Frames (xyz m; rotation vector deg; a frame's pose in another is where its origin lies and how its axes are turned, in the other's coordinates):
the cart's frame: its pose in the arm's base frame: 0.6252 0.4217 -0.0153 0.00 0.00 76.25
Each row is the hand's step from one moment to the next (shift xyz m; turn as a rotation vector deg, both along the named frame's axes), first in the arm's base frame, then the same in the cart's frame.
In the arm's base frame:
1: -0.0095 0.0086 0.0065 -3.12 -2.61 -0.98
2: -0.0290 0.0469 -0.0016 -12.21 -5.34 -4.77
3: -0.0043 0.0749 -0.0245 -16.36 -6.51 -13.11
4: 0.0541 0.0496 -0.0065 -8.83 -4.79 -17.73
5: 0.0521 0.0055 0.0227 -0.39 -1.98 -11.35
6: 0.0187 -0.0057 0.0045 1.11 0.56 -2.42
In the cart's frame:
1: 0.0061 0.0113 0.0065 -3.28 2.41 -0.98
2: 0.0387 0.0393 -0.0016 -8.09 10.59 -4.77
3: 0.0717 0.0220 -0.0245 -10.21 14.34 -13.11
4: 0.0610 -0.0408 -0.0065 -6.75 7.44 -17.73
5: 0.0177 -0.0493 0.0227 -2.02 -0.09 -11.35
6: -0.0011 -0.0195 0.0045 0.81 -0.95 -2.42

